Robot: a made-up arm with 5 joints. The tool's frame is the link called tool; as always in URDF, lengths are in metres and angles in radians. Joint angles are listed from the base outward. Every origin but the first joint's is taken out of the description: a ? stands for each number. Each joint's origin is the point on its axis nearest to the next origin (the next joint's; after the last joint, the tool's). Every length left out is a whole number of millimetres.
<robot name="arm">
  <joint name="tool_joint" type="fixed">
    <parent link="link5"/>
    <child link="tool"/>
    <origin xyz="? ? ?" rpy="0 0 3.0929"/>
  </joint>
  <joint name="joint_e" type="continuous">
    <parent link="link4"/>
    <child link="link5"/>
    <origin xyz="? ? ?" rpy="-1.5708 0 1.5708"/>
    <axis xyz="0 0 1"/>
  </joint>
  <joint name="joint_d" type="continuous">
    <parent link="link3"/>
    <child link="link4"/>
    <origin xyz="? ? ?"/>
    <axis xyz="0 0 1"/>
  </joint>
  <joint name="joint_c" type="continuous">
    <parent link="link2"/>
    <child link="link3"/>
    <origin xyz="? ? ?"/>
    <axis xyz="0 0 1"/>
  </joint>
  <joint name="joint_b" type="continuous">
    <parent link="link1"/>
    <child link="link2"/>
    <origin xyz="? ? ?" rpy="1.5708 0 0"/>
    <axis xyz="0 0 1"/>
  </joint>
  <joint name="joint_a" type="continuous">
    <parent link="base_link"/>
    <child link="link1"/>
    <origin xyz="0.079 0 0.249" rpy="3.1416 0 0"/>
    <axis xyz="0 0 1"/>
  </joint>
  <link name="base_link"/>
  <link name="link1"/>
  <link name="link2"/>
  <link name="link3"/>
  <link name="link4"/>
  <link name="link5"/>
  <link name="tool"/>
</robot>
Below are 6 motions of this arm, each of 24 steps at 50 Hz.
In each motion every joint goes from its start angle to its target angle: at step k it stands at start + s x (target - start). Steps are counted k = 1, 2, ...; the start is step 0. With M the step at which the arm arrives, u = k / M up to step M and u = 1 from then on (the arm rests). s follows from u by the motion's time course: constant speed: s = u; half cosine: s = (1 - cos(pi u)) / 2; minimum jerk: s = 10 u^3 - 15 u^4 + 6 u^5.
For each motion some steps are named. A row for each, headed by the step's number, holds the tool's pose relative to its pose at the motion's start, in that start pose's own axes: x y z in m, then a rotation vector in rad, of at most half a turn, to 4 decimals.
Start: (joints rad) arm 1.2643 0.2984 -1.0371 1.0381 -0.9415
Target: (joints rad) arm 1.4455 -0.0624 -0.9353 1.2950 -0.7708
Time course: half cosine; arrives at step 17
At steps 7, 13, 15, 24:
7: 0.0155 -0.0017 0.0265 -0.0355 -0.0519 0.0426
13: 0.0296 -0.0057 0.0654 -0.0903 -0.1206 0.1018
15: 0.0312 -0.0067 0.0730 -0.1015 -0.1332 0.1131
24: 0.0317 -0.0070 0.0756 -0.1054 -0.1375 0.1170

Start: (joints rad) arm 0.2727 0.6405 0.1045 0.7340 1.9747
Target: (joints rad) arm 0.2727 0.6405 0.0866 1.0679 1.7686
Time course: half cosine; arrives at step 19
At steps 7, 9, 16, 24:
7: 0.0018 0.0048 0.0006 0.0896 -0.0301 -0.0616
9: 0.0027 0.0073 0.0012 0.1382 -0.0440 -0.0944
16: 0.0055 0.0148 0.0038 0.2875 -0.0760 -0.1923
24: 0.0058 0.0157 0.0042 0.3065 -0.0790 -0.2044

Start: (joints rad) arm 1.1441 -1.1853 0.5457 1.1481 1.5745
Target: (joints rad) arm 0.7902 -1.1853 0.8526 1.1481 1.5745
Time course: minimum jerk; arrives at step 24
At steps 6, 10, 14, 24:
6: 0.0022 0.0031 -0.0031 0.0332 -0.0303 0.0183
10: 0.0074 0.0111 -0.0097 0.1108 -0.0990 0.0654
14: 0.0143 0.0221 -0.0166 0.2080 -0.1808 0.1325
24: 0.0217 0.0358 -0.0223 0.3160 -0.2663 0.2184

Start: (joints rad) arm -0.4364 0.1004 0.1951 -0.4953 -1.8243
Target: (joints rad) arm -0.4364 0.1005 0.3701 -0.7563 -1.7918
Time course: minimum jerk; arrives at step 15
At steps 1, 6, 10, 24:
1: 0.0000 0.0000 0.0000 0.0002 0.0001 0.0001
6: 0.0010 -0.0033 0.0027 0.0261 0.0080 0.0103
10: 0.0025 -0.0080 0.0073 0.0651 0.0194 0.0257
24: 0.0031 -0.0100 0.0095 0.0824 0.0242 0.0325

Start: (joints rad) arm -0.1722 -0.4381 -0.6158 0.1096 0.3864
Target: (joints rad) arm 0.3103 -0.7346 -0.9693 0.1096 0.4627
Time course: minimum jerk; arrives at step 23
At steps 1, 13, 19, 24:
1: 0.0001 -0.0001 0.0000 -0.0004 -0.0004 0.0004
13: 0.0728 -0.0281 0.0391 -0.2582 -0.3311 0.3215
19: 0.1102 -0.0199 0.0687 -0.3607 -0.5186 0.5185
24: 0.1141 -0.0178 0.0724 -0.3707 -0.5409 0.5424

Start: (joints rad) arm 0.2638 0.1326 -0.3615 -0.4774 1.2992
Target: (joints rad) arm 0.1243 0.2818 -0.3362 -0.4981 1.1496
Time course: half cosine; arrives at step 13
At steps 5, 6, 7, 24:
5: 0.0059 0.0164 -0.0001 0.0585 -0.0162 -0.0766
6: 0.0082 0.0223 0.0001 0.0801 -0.0217 -0.1040
7: 0.0107 0.0284 0.0005 0.1024 -0.0271 -0.1319
24: 0.0207 0.0504 0.0032 0.1855 -0.0452 -0.2313

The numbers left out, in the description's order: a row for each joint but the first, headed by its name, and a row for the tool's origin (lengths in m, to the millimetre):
tool: 0 0 0
joint_e: 0.058 0 0
joint_d: 0.103 -0.004 0
joint_c: 0.032 -0.128 0
joint_b: 0.037 0.005 0

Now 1 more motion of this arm.
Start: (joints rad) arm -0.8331 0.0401 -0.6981 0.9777 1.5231
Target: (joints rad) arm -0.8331 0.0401 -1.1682 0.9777 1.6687
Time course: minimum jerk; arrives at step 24
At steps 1, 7, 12, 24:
1: 0.0000 0.0000 0.0000 -0.0003 0.0000 0.0001
7: 0.0008 -0.0078 0.0066 -0.0713 -0.0061 0.0222
12: 0.0023 -0.0236 0.0235 -0.2347 -0.0141 0.0725
24: 0.0040 -0.0411 0.0519 -0.4704 -0.0111 0.1429

